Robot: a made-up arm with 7 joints.
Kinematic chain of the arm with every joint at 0, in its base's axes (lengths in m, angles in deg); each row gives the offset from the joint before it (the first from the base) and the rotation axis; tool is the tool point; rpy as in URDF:
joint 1: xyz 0 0 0.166 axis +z
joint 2: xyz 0 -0.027 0.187 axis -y
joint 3: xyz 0 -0.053 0.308 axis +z
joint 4: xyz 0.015 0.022 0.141 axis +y
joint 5: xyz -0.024 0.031 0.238 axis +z
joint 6: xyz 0 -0.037 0.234 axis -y
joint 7: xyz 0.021 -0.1 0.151 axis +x
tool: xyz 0 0 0 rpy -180 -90 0
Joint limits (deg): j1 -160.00..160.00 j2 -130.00..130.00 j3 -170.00..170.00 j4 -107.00..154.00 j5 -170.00..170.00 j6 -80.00..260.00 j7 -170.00..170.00
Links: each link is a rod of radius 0.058 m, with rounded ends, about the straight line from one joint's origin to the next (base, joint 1, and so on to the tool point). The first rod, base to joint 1, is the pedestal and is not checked.
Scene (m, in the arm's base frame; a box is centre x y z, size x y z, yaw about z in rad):
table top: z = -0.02
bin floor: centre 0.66 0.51 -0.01 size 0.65 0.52 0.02 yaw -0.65
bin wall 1: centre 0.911 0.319 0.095 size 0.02 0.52 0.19 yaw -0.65
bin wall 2: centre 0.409 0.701 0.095 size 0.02 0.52 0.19 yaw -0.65
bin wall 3: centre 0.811 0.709 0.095 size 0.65 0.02 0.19 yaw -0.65
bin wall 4: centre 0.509 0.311 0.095 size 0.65 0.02 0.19 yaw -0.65
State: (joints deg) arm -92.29 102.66 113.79 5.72 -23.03 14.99 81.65
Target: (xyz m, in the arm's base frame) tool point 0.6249 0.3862 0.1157
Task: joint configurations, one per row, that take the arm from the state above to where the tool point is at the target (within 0.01 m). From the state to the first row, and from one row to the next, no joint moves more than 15 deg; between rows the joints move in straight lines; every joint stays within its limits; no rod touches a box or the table.
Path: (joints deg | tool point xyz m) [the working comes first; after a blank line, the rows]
Joints at the target: -160.00 58.93 13.17 -64.67 -49.83 66.05 81.65
Straight joint move there: touches bin wall 2.

1: -101.78 93.33 99.27 -4.81 -26.76 23.21 81.65 | -0.0069 1.0825 0.3676
2: -111.27 84.00 84.75 -15.33 -30.48 31.43 81.65 | 0.0164 1.0604 0.4653
3: -120.76 74.67 70.24 -25.86 -34.21 39.64 81.65 | 0.0737 1.0228 0.4796
4: -130.25 65.34 55.72 -36.39 -37.94 47.86 81.65 | 0.1881 0.9601 0.4408
5: -139.74 56.01 41.20 -46.92 -41.66 56.08 81.65 | 0.3514 0.8432 0.3899
6: -149.23 46.67 26.68 -57.44 -45.39 64.30 81.65 | 0.5185 0.6492 0.3606
7: -158.72 37.34 12.17 -67.97 -49.11 72.52 81.65 | 0.6249 0.3863 0.3663
8: -159.36 48.13 12.67 -66.32 -49.47 69.28 81.65 | 0.6351 0.3900 0.2421
9: -160.00 58.93 13.17 -64.67 -49.83 66.05 81.65 | 0.6249 0.3862 0.1156

